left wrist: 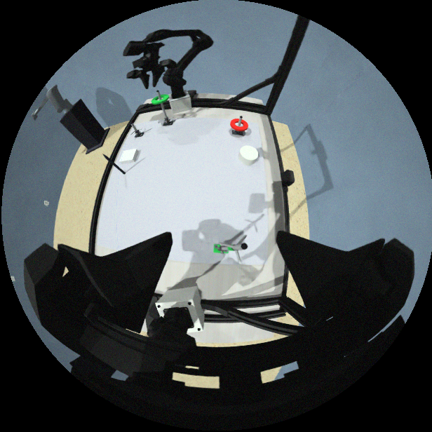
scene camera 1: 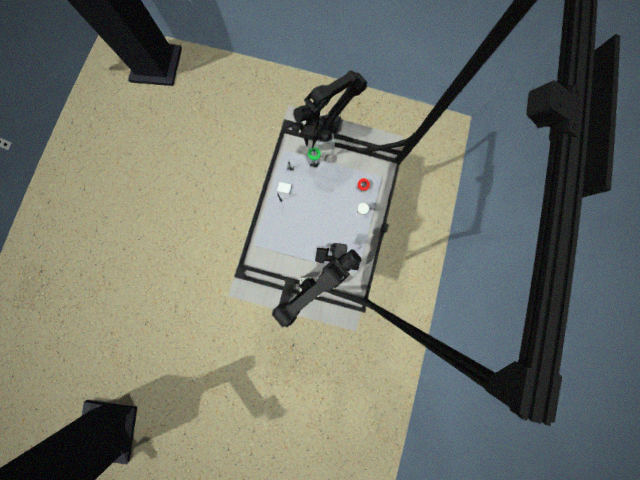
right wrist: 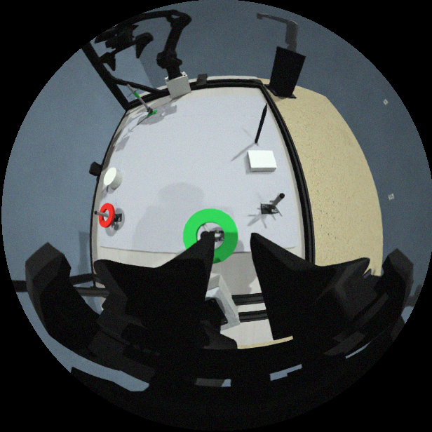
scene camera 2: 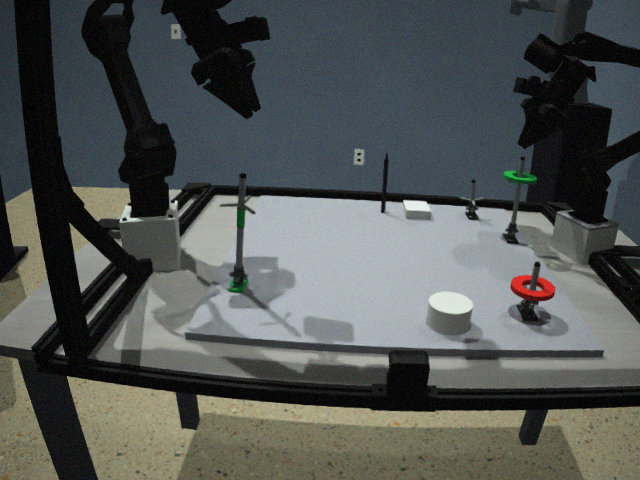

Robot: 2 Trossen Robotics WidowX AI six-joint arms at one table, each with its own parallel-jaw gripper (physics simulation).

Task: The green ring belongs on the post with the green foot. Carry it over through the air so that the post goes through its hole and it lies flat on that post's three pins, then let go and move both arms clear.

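Where they show: left gripper, fingertip midpoint: [scene camera 2: 254,113]; right gripper, fingertip midpoint: [scene camera 1: 309,146] [scene camera 2: 521,146]; left arm's base at its link origin: [scene camera 1: 309,287] [scene camera 2: 149,210]; right arm's base at its link origin: [scene camera 2: 588,217].
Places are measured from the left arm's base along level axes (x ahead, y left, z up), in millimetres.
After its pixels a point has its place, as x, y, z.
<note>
The green ring [scene camera 1: 308,156] {702, -8, 53} [scene camera 2: 525,180] {709, -73, 55} [left wrist: 155,101] [right wrist: 230,241] sits level around the upper part of a tall grey post with a black foot, at the right in scene camera 2. My right gripper [scene camera 1: 310,145] {727, -16, 111} [scene camera 2: 522,144] {727, -16, 111} [left wrist: 150,87] [right wrist: 232,236] is partly open and empty, a little above the ring and apart from it. The post with the green foot [scene camera 2: 239,253] {151, -162, -22} [left wrist: 220,248] [right wrist: 142,102] stands upright at the left in scene camera 2, its pins near the top bearing no ring. My left gripper [scene camera 2: 251,113] {179, -140, 188} [left wrist: 225,237] [right wrist: 124,63] is open and empty, high above that post.
A red ring [scene camera 1: 358,184] {574, -293, -35} [scene camera 2: 538,296] {563, -356, -35} is around a short post. A white cylinder [scene camera 1: 363,208] {435, -318, -50} [scene camera 2: 449,317] {421, -347, -57} stands near it. Towards the back in scene camera 2 are a white block [scene camera 2: 416,210] {556, 105, -65}, a thin black spike [scene camera 2: 384,188] {495, 154, -28} and another short post [scene camera 2: 473,192] {692, 98, -25}.
</note>
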